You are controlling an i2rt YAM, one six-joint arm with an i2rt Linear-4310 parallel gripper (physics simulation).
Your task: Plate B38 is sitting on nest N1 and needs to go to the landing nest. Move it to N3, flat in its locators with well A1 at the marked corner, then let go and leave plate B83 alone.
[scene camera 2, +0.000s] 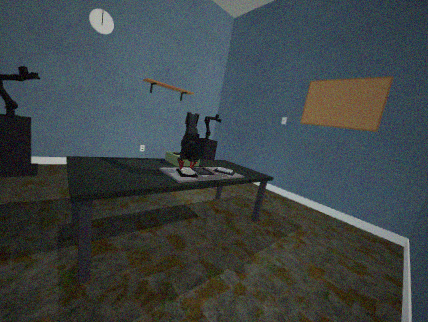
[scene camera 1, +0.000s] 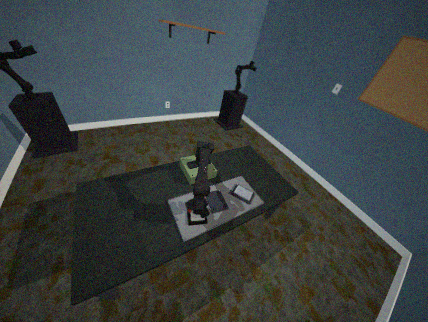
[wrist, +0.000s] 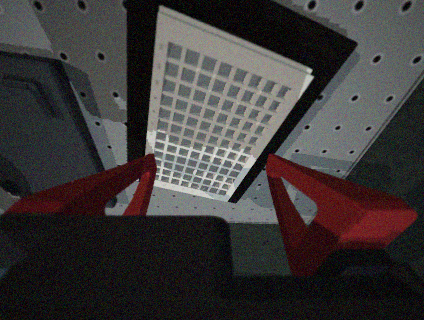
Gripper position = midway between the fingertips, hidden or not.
Note:
The gripper (wrist: 211,160) is open, with nothing in its grasp. Further things: a grey perforated board (wrist: 373,80).

